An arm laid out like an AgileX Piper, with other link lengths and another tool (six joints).
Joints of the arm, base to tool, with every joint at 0 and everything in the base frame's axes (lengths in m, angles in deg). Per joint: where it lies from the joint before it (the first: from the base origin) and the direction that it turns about. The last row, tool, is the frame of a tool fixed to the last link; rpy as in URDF.
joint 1: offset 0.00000 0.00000 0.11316 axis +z
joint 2: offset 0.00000 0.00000 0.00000 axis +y
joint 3: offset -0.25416 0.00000 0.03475 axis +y
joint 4: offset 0.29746 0.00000 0.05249 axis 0.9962 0 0.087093
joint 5: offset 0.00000 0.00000 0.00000 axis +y
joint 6: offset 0.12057 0.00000 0.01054 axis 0.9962 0 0.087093
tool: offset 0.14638 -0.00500 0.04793 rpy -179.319 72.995 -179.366
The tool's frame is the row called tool.
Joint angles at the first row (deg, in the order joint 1, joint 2, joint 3, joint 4, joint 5, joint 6):
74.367 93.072 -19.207 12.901 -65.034 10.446
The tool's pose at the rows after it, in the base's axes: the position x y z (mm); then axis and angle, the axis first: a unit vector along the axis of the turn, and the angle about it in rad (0 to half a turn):
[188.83 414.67 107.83 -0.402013 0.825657 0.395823 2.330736]
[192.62 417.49 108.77 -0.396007 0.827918 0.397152 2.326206]
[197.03 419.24 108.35 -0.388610 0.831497 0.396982 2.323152]
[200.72 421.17 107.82 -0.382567 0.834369 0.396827 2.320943]
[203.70 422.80 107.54 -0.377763 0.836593 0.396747 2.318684]
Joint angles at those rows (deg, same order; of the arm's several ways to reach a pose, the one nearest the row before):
74.368 93.847 -20.317 13.137 -65.105 10.556
74.368 94.644 -21.346 13.789 -65.183 10.589
74.367 95.469 -22.248 14.646 -65.244 10.619
74.368 96.251 -23.108 15.341 -65.269 10.647
74.368 96.880 -23.825 15.902 -65.291 10.646

